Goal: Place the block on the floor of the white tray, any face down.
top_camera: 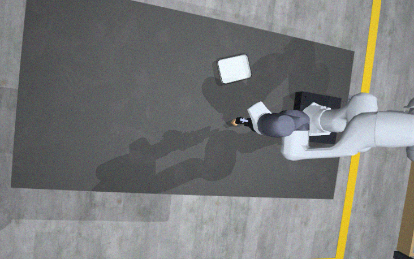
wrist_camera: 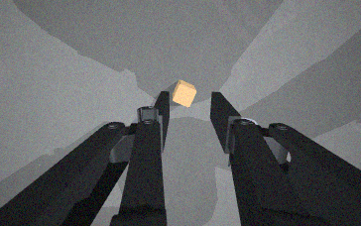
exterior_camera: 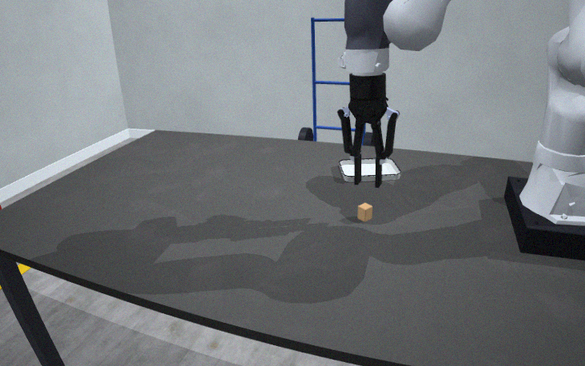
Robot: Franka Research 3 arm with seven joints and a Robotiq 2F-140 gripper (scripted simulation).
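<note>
The tan block is 1 cm to the left of my hand and 10 cm below it. Round my hand: white tray (5 cm ahead, 26 cm to the right, 11 cm below).
</note>
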